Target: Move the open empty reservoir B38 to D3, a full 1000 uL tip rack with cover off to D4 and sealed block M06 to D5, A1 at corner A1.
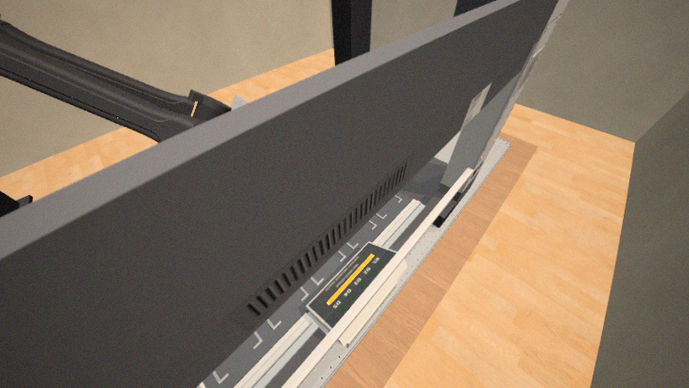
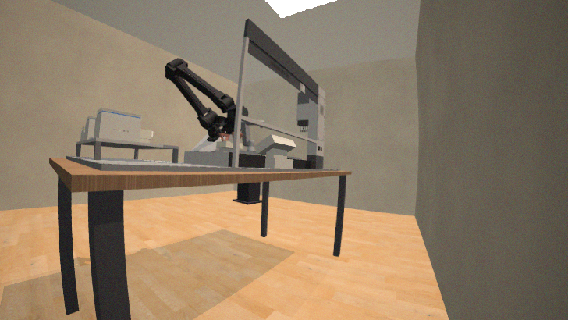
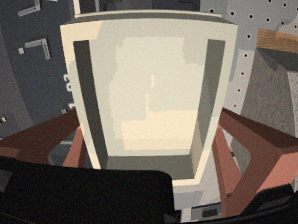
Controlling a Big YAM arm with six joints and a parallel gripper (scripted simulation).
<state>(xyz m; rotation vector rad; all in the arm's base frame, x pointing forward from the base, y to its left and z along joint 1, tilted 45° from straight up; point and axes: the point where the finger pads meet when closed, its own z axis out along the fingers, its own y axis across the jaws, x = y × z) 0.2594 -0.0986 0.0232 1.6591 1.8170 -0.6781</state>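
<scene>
The rg label is 10 cm below my hand. From my hand the other things lie so: shelf label 36 cm to the right, 11 cm below, 9 cm behind; then regrip nest rg 11 cm below; then cream one-well reservoir 1 cm below.
</scene>
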